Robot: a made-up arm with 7 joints. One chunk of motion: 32 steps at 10 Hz.
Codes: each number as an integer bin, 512 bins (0 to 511) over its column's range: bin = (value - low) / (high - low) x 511, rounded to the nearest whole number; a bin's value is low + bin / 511 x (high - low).
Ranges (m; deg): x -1.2..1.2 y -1.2..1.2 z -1.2..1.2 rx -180..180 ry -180..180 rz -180..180
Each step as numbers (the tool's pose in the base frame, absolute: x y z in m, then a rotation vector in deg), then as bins.
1 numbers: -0.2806 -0.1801 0.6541 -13.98 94.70 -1.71
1 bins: 196 217 395 236 390 253
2 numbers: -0.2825 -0.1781 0.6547 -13.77 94.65 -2.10
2 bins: 195 218 395 236 390 253
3 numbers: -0.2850 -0.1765 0.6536 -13.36 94.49 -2.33
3 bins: 195 218 395 237 390 252
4 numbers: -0.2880 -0.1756 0.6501 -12.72 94.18 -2.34
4 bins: 194 218 394 237 389 252
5 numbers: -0.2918 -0.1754 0.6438 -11.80 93.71 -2.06
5 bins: 193 218 393 239 389 253
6 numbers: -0.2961 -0.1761 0.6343 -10.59 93.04 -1.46
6 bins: 192 218 391 240 388 253
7 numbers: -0.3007 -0.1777 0.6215 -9.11 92.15 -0.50
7 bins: 191 218 388 243 386 255
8 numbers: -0.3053 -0.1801 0.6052 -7.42 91.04 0.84
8 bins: 190 217 384 245 385 257
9 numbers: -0.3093 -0.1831 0.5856 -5.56 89.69 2.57
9 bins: 190 217 380 248 383 259
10 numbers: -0.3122 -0.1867 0.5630 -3.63 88.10 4.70
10 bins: 189 216 375 250 381 262
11 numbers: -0.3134 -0.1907 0.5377 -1.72 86.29 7.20
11 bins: 189 215 370 253 378 266
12 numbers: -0.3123 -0.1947 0.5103 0.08 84.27 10.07
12 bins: 189 214 364 256 375 270
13 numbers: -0.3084 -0.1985 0.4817 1.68 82.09 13.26
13 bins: 190 213 358 258 372 274
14 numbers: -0.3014 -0.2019 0.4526 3.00 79.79 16.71
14 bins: 191 213 352 260 369 279
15 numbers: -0.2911 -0.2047 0.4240 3.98 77.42 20.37
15 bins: 194 212 346 261 365 284
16 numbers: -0.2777 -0.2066 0.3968 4.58 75.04 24.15
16 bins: 196 212 340 262 362 290
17 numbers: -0.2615 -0.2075 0.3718 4.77 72.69 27.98
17 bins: 200 211 335 262 359 295
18 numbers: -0.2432 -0.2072 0.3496 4.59 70.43 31.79
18 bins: 204 211 330 262 355 301
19 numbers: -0.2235 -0.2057 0.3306 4.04 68.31 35.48
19 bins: 208 212 326 261 352 306
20 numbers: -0.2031 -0.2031 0.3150 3.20 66.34 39.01
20 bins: 212 212 323 260 350 311
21 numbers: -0.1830 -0.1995 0.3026 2.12 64.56 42.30
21 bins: 217 213 320 259 347 316
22 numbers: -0.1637 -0.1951 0.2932 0.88 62.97 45.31
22 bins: 221 214 318 257 345 320
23 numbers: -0.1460 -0.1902 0.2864 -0.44 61.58 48.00
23 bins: 224 215 316 255 343 324
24 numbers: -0.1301 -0.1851 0.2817 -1.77 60.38 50.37
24 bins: 228 216 315 253 341 327
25 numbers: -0.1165 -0.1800 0.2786 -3.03 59.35 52.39
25 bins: 231 217 315 251 340 330
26 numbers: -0.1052 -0.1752 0.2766 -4.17 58.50 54.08
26 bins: 233 218 314 250 339 332
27 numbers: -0.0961 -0.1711 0.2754 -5.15 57.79 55.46
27 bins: 235 219 314 248 338 334
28 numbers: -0.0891 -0.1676 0.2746 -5.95 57.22 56.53
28 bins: 237 220 314 247 337 336
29 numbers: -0.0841 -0.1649 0.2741 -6.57 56.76 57.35
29 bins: 238 220 314 246 336 337
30 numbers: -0.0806 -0.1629 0.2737 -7.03 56.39 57.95
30 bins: 238 221 314 246 336 338
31 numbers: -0.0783 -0.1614 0.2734 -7.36 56.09 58.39
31 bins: 239 221 314 245 335 338
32 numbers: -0.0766 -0.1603 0.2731 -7.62 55.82 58.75
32 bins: 239 221 314 245 335 339
